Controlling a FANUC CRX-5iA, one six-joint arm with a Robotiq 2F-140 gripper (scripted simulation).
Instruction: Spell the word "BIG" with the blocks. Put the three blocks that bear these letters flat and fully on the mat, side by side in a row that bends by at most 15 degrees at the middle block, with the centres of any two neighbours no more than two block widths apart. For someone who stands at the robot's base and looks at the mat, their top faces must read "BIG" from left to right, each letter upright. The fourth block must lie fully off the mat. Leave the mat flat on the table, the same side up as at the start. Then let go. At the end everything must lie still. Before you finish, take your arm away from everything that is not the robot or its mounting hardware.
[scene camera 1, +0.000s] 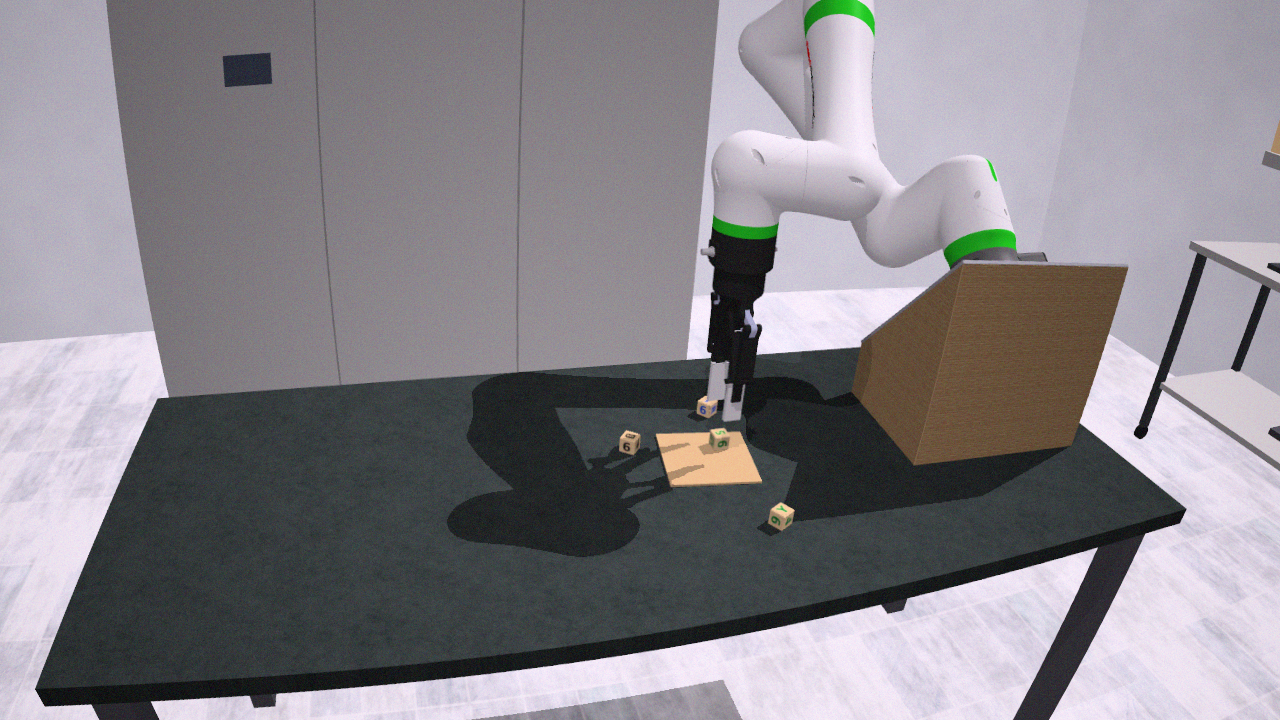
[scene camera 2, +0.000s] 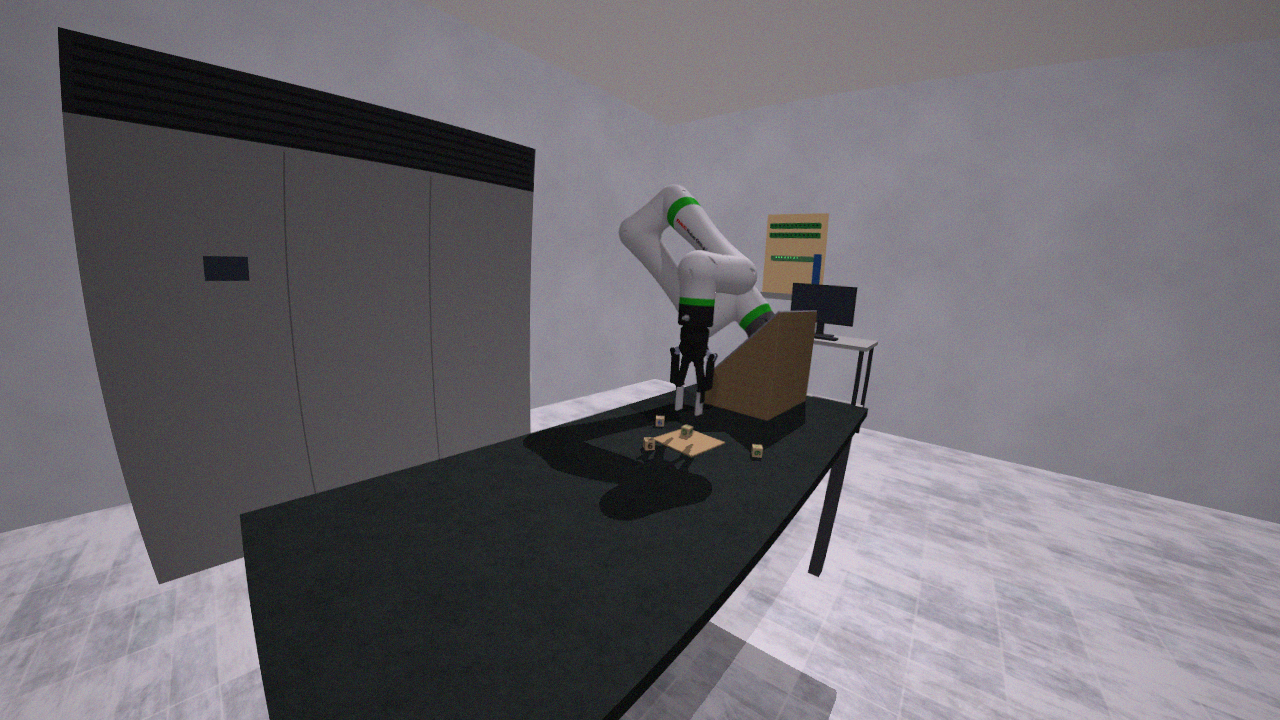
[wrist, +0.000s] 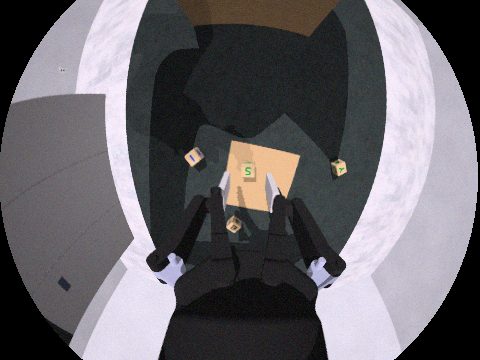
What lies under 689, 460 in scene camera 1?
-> A tan mat.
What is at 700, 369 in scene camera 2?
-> My gripper.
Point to a tan mat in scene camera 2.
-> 698, 443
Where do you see my gripper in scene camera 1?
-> At 723, 408
